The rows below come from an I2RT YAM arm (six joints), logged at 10 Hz.
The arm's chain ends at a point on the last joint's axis. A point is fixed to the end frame.
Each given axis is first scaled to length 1.
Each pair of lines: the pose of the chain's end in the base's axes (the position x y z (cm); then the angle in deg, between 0 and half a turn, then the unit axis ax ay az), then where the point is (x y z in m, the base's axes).
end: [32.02, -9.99, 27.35, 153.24, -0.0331, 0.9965, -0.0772]
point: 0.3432 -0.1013 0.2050
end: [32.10, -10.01, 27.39, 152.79, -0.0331, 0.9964, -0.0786]
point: 0.3446 -0.1016 0.2056
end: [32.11, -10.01, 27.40, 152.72, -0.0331, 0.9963, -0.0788]
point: 0.3448 -0.1017 0.2057
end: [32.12, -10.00, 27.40, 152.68, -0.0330, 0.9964, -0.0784]
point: 0.3449 -0.1015 0.2058
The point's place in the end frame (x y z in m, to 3 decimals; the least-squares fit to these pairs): 0.010 0.009 0.071
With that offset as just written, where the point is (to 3 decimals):
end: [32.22, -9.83, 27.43, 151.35, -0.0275, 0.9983, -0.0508]
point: 0.347 -0.096 0.207
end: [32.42, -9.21, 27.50, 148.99, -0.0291, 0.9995, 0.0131]
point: 0.352 -0.081 0.209
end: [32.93, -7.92, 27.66, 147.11, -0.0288, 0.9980, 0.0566]
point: 0.358 -0.062 0.213
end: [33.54, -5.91, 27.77, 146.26, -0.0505, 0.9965, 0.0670]
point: 0.365 -0.040 0.214
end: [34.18, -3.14, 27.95, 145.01, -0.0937, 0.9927, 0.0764]
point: 0.371 -0.010 0.217
